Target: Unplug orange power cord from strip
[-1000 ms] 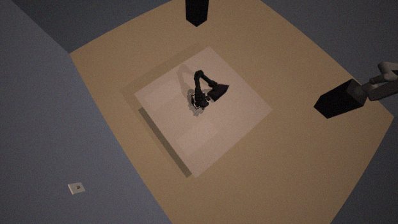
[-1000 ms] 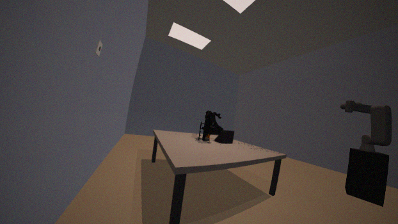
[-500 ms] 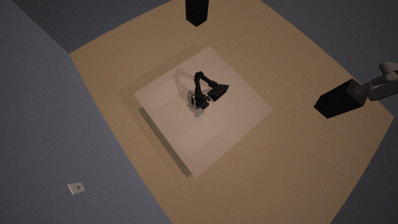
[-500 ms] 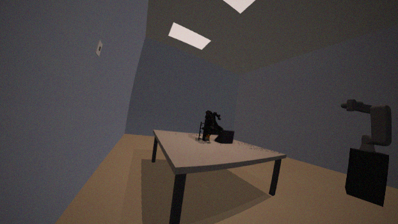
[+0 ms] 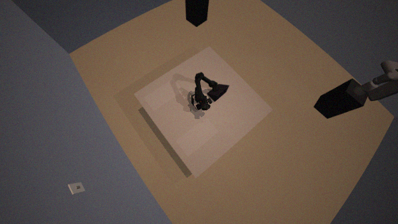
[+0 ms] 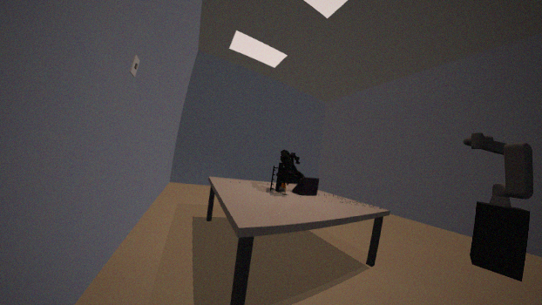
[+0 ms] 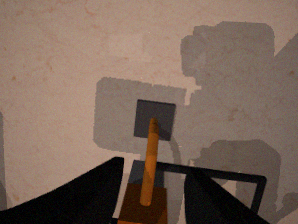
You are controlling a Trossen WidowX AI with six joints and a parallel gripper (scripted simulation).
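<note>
Right now my gripper tip is 7 cm to the left of the orange plug and 2 cm past it.
</note>
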